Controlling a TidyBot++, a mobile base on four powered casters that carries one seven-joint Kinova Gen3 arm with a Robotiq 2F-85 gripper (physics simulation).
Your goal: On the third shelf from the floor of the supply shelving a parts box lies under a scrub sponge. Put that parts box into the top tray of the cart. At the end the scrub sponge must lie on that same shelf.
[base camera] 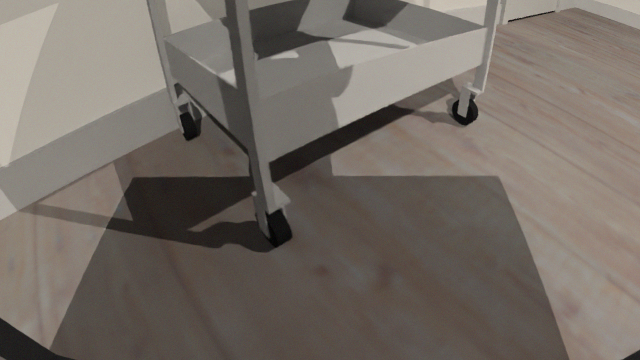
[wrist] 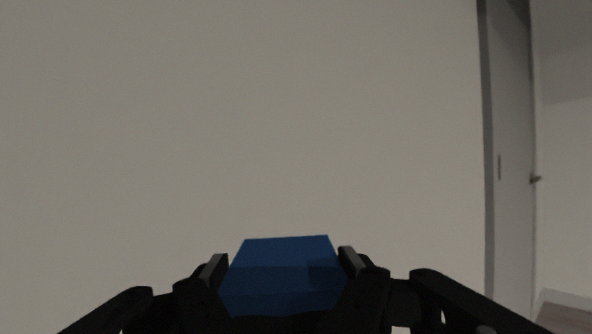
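Note:
A blue parts box [wrist: 285, 277] is between the fingers of my gripper [wrist: 284, 267] in the wrist view. The gripper is shut on it, one finger against each side. The cart [base camera: 410, 67] stands ahead in the base camera view, where its lowest tray, its posts and three casters show. The cart's top tray does not show in either view. The scrub sponge and the supply shelving do not show in either view.
A wall [base camera: 90, 75] [wrist: 250, 125] with a pale baseboard [base camera: 90, 145] runs behind and left of the cart. A door [wrist: 510, 150] with a handle is at the right in the wrist view. Shadows fall across the wooden floor [base camera: 565, 125].

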